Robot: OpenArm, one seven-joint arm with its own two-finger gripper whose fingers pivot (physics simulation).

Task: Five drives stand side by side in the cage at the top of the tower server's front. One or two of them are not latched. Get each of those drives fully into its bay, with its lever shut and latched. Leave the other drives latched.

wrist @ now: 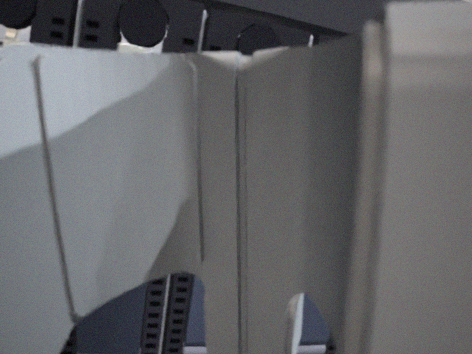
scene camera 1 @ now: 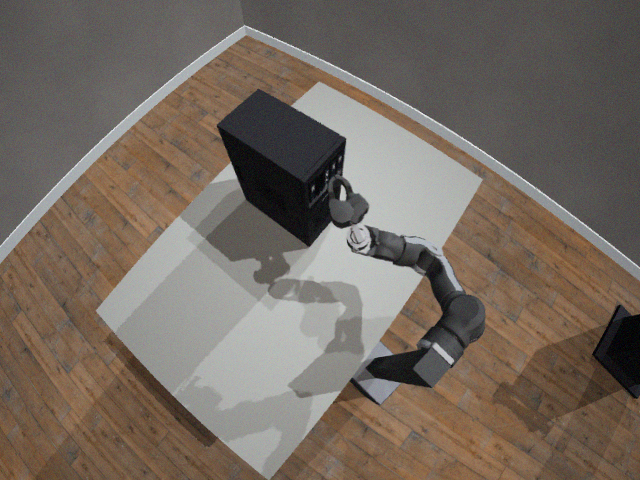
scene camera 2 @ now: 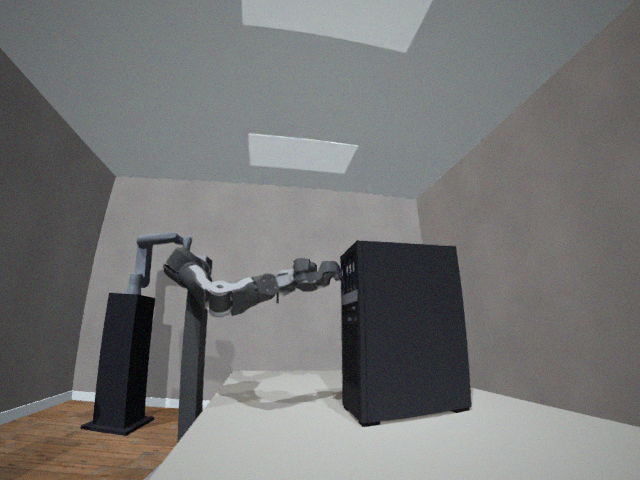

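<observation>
The black tower server [scene camera 1: 279, 129] [scene camera 2: 413, 330] stands upright, its drive cage at the top of the front. Drives [scene camera 1: 312, 187] [scene camera 2: 351, 269] show side by side there. In the wrist view, dark upper ends of drives with round black spots [wrist: 143, 22] show above the fingers; blue drive faces [wrist: 112, 322] and perforated strips show through the gaps below. My gripper [scene camera 1: 339, 179] [scene camera 2: 339, 272] [wrist: 265, 212] is shut and empty, its fingertips at the cage front. Whether they touch a drive or lever is unclear. The fingers hide most drive fronts; I cannot tell which levers are latched.
The tower stands on a pale table [scene camera 1: 413, 155] [scene camera 2: 289, 439]. My arm reaches in from the tower's front side. A second, grey arm [scene camera 2: 143, 258] stands on a black pedestal [scene camera 2: 121, 356] farther back. Walls rise beyond the table.
</observation>
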